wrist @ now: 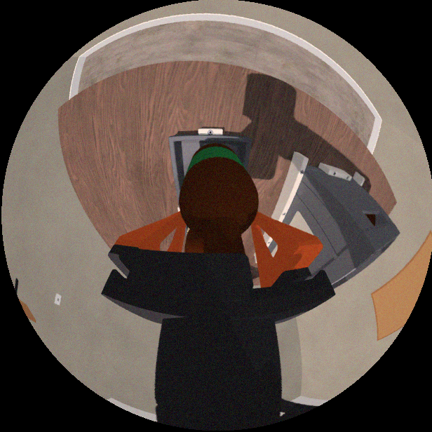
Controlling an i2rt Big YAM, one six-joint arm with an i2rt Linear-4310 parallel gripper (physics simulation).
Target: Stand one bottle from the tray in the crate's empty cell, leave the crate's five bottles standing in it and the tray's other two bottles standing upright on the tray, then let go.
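Observation:
A dark brown bottle (218,195) with a green band stands in the middle of the wrist view, its narrower part running down toward the gripper body. My gripper (218,214) is shut on this bottle, with one orange finger against each side. The grey tray (173,162) shows behind and below the bottle; its near part is hidden. The other tray bottles cannot be made out separately. The grey crate (345,225) is at the right, seen at a slant. Something dark red-brown shows through a small opening in its wall. Its cells and bottles cannot be told apart.
A long white strip (291,187) runs along the crate's left side. A white piece (210,131) is at the tray's far edge, and pale fittings (335,171) are at the crate's far side. The wooden table (115,150) carries a dark arm-shaped shadow.

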